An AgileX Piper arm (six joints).
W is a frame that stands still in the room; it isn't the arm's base.
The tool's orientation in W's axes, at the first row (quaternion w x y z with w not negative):
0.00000 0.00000 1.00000 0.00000
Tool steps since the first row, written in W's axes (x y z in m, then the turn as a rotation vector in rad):
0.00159 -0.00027 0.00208 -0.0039 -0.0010 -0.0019
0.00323 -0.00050 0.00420 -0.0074 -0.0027 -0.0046
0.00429 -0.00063 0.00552 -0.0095 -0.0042 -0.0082
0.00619 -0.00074 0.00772 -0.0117 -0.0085 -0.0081
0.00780 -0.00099 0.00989 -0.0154 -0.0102 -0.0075
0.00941 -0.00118 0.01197 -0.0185 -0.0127 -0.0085
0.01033 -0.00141 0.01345 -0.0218 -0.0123 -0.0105
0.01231 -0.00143 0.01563 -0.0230 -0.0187 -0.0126
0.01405 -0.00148 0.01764 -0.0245 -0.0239 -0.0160
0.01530 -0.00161 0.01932 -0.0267 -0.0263 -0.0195
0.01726 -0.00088 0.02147 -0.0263 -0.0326 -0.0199
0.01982 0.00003 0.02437 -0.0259 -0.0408 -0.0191
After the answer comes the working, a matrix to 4 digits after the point.
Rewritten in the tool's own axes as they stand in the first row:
-0.00159 -0.00027 -0.00208 0.0039 -0.0010 0.0019
-0.00323 -0.00050 -0.00420 0.0074 -0.0027 0.0046
-0.00429 -0.00063 -0.00552 0.0095 -0.0042 0.0082
-0.00619 -0.00074 -0.00772 0.0117 -0.0085 0.0081
-0.00780 -0.00099 -0.00989 0.0154 -0.0102 0.0075
-0.00941 -0.00118 -0.01197 0.0185 -0.0127 0.0085
-0.01033 -0.00141 -0.01345 0.0218 -0.0123 0.0105
-0.01231 -0.00143 -0.01563 0.0230 -0.0187 0.0126
-0.01405 -0.00148 -0.01764 0.0245 -0.0239 0.0160
-0.01530 -0.00161 -0.01932 0.0267 -0.0263 0.0195
-0.01726 -0.00088 -0.02147 0.0263 -0.0326 0.0199
-0.01982 0.00003 -0.02437 0.0259 -0.0408 0.0191

The tool's axes in the first row as the columns of a matrix, in W's axes (rounded; the answer above uses it unrounded):
-1.0000 0.0000 0.0000
0.0000 1.0000 0.0000
0.0000 0.0000 -1.0000

